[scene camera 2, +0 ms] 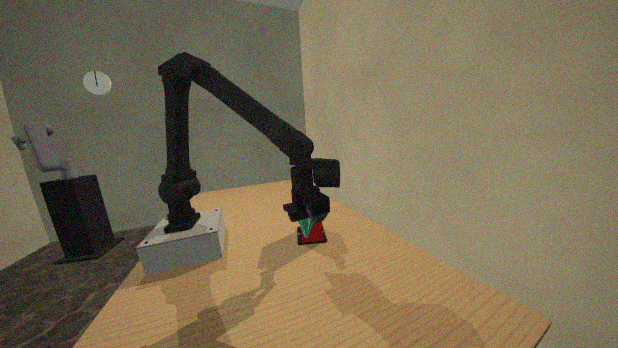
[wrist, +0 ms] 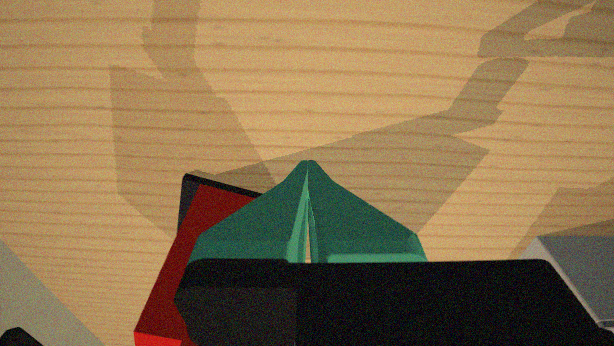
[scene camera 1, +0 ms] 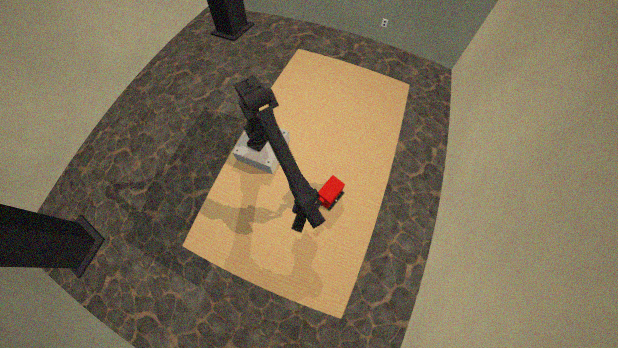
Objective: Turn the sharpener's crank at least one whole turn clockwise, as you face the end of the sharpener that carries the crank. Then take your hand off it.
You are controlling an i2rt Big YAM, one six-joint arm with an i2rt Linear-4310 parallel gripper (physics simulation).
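Seen in the pictures: gripper, fingertip midpoint: (scene camera 2: 306, 237) (wrist: 307, 172); arm's base at its link origin: (scene camera 2: 184, 224) (scene camera 1: 259, 139).
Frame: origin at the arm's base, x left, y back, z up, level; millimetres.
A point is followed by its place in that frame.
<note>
The red sharpener (scene camera 1: 332, 190) @[x -74, y -457, z 32 mm] (scene camera 2: 316, 232) @[x -127, y -453, z -53 mm] (wrist: 197, 220) @[x -130, y -465, z -49 mm] stands upright on a black base on the wooden table. Its crank cannot be made out; the arm and gripper cover the crank end in the scene views. My gripper (scene camera 2: 306, 236) @[x -216, y -395, z -10 mm] (wrist: 307, 172) @[x -216, y -395, z -10 mm] has green fingers, tips together, shut on nothing. It points down at the sharpener's near end. In the wrist view the fingers overlap the sharpener's right side; whether they touch it or the crank cannot be told. In the first scene view the fingertips are hidden under the arm.
The wooden table (scene camera 1: 350, 120) @[x 420, y -355, z -95 mm] (scene camera 2: 450, 300) @[x -464, y -653, z -95 mm] (wrist: 350, 50) @[x -251, y -374, z -95 mm] carries my arm's grey base block (scene camera 1: 255, 162) @[x -112, y -46, z -21 mm] (scene camera 2: 185, 252) @[x -116, y -34, z -48 mm] (wrist: 575, 270) @[x -105, y -122, z -53 mm], to the right of the gripper in the wrist view. A black pedestal (scene camera 2: 77, 215) with a grey arm (scene camera 2: 37, 147) stands off the table, far left in the second scene view.
</note>
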